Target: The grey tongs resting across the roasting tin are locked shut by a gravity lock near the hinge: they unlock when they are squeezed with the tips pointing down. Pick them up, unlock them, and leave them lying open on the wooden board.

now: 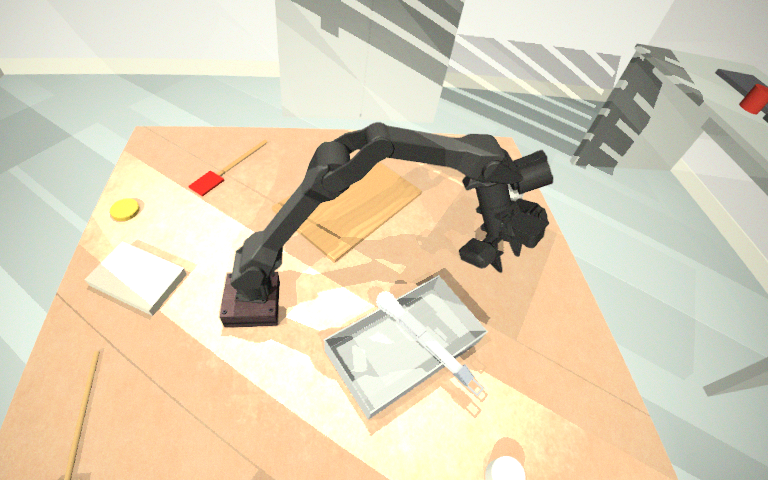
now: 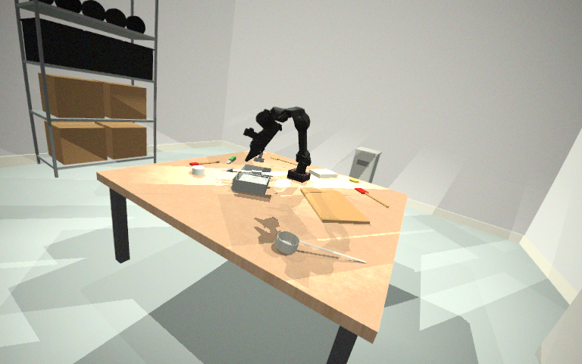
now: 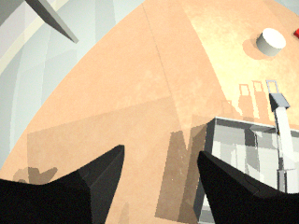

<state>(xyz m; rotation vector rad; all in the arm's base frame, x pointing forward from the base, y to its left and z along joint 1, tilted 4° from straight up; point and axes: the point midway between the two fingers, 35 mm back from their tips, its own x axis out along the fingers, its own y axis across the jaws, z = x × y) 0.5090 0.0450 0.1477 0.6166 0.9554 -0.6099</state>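
Right now my gripper tip is 180 mm past the roasting tin, 120 mm to the left of it and 150 mm above it. The rest, counted from my gripper tip: wooden board: 340 mm behind, 300 mm to the left, 170 mm below; white block: 800 mm behind, 30 mm to the right, 170 mm below; white cylinder: 370 mm to the right, 160 mm below.
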